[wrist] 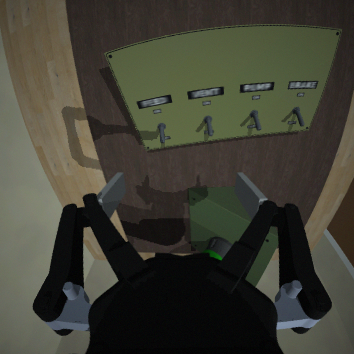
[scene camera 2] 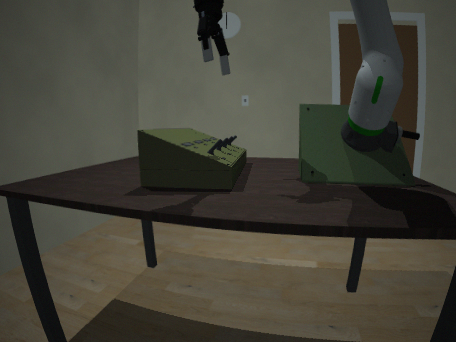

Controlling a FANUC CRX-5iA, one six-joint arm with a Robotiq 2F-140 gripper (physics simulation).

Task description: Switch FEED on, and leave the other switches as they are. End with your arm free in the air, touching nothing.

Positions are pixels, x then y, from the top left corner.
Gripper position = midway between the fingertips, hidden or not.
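I find my gripper in the wrist view [179,182], and I see my gripper in scene camera 2 [218,68] too. There is also an olive switch box, on which [wrist: 226,74] and [scene camera 2: 192,137] are one and the same spot.
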